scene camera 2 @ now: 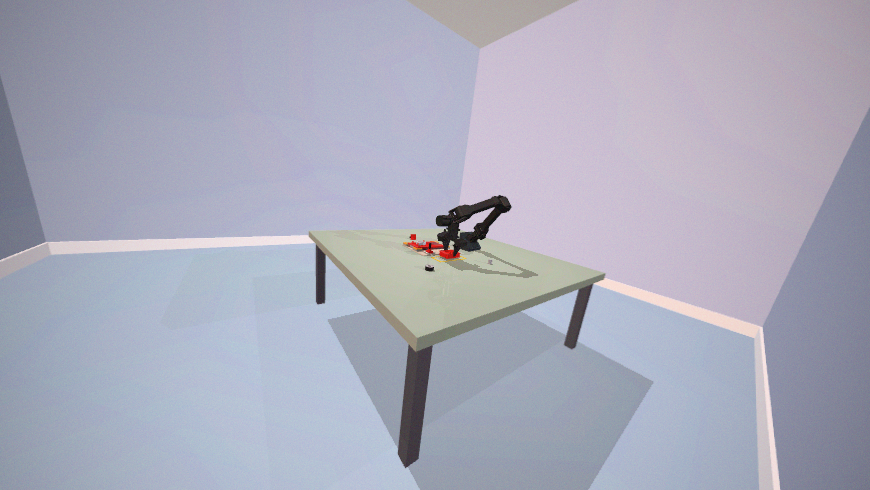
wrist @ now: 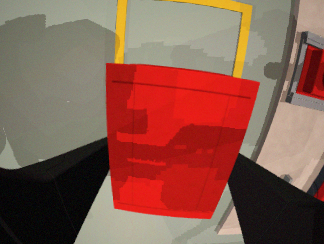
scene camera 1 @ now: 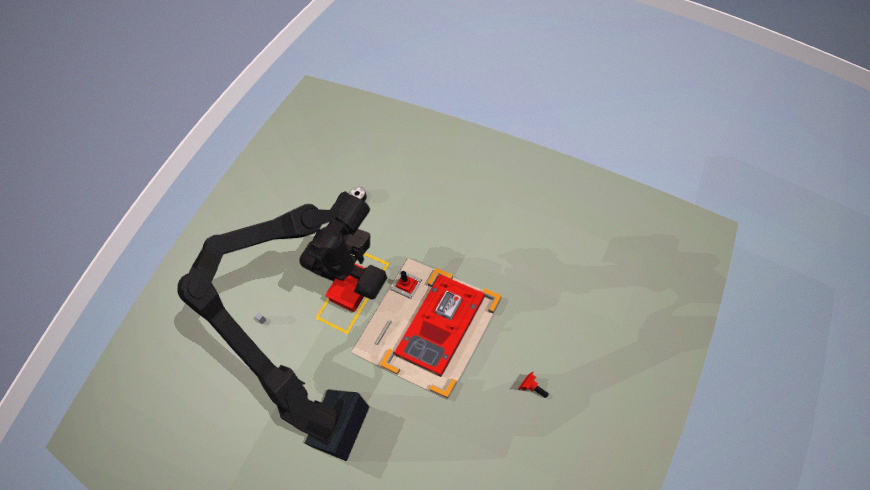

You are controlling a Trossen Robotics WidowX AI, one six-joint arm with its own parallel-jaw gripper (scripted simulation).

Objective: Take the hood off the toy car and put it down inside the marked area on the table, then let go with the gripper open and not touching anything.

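My gripper (scene camera 1: 350, 286) carries a red hood (scene camera 1: 341, 293). Wrist view: my gripper (wrist: 171, 149), red hood (wrist: 174, 134). Also here: red toy car (scene camera 1: 430, 342).
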